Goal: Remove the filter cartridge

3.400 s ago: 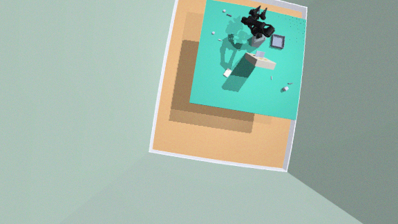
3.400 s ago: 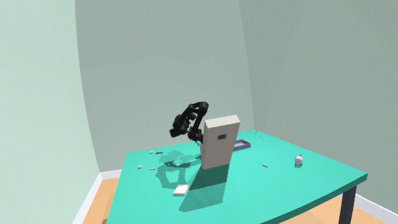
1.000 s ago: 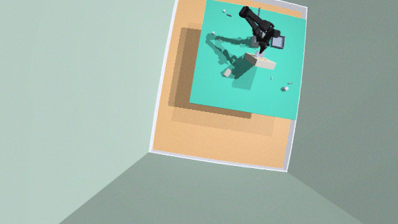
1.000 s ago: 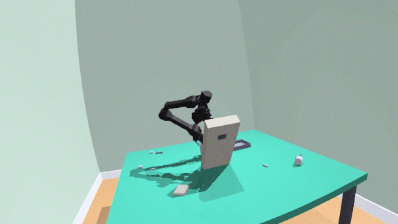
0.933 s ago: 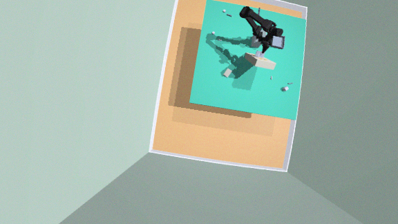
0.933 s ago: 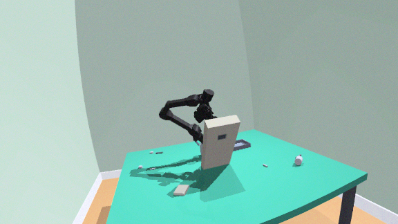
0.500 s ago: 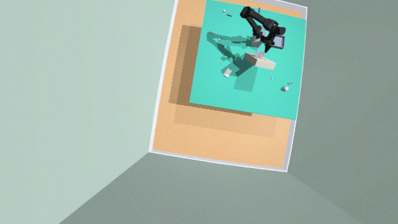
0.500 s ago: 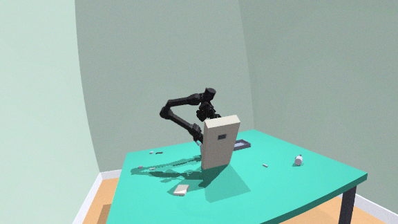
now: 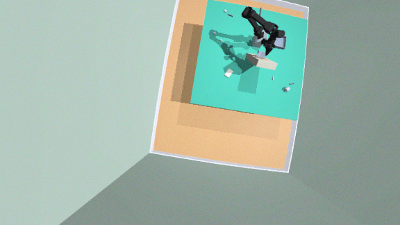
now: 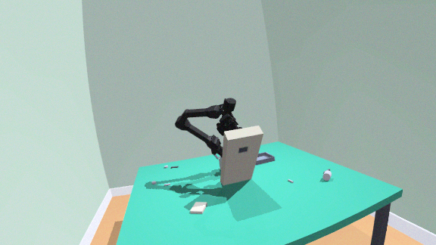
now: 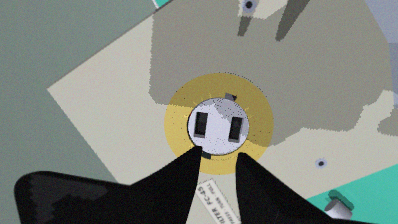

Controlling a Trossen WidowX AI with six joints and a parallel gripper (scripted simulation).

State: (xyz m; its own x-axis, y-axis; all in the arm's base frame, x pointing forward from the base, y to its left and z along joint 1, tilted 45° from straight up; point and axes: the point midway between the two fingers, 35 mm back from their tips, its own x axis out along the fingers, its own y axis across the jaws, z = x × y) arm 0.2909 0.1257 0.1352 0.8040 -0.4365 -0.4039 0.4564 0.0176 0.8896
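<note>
Now: gripper tip 40 mm short of the round grey filter cartridge and 30 mm above it. Also, from my gripper tip: white flat block 120 mm ahead, 280 mm to the right, 280 mm below; beige service panel 100 mm below; grey tray 360 mm behind, 290 mm to the left, 280 mm below.
</note>
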